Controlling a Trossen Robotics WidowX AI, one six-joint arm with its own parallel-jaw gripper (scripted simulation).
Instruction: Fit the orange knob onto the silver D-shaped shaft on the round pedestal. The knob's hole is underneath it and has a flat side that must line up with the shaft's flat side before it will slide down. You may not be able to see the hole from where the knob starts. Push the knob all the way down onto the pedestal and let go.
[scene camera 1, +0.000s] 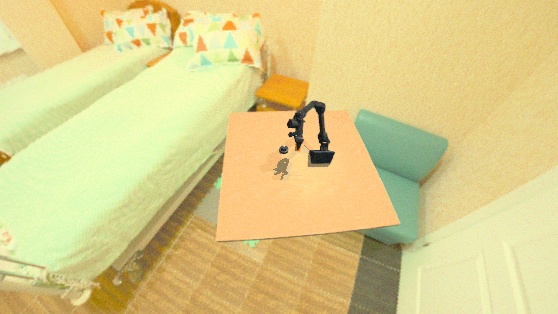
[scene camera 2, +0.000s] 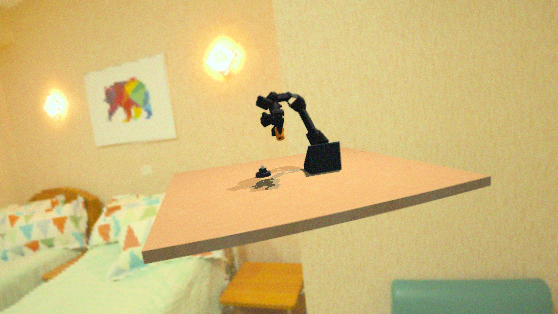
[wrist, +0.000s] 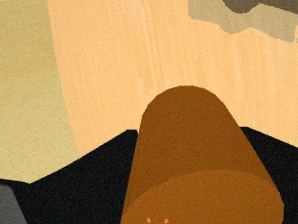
Scene:
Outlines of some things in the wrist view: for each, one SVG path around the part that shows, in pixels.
My gripper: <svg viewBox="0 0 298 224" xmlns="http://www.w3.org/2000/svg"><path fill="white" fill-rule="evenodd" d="M137 129L126 129L120 135L113 137L112 140L106 141L105 144L102 143L100 147L88 152L88 155L81 156L80 159L73 161L72 164L65 165L63 169L57 169L52 175L49 173L48 176L41 177L40 180L33 181L33 183L0 179L0 224L121 224L126 186L128 186L134 151L136 151ZM239 125L243 135L253 145L251 148L257 152L262 165L265 165L265 169L269 173L271 180L274 181L274 185L277 186L278 192L281 192L279 196L281 196L283 205L285 205L285 208L283 208L282 224L298 224L298 147L287 144L285 141L274 139L273 136L266 135L266 133L255 131L255 129L249 128L247 125Z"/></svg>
An orange knob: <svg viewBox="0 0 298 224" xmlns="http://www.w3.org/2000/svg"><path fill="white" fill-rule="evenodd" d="M150 101L141 119L132 169L130 169L128 186L126 186L121 224L282 224L283 208L285 208L285 205L283 205L282 198L279 196L281 192L278 192L278 188L274 185L274 181L271 180L269 173L267 173L265 165L262 165L257 152L251 148L253 145L243 135L241 127L235 123L233 115L225 107L225 103L223 103L220 97L213 95L208 89L194 87L194 85L190 84L176 85L176 87L168 88Z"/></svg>

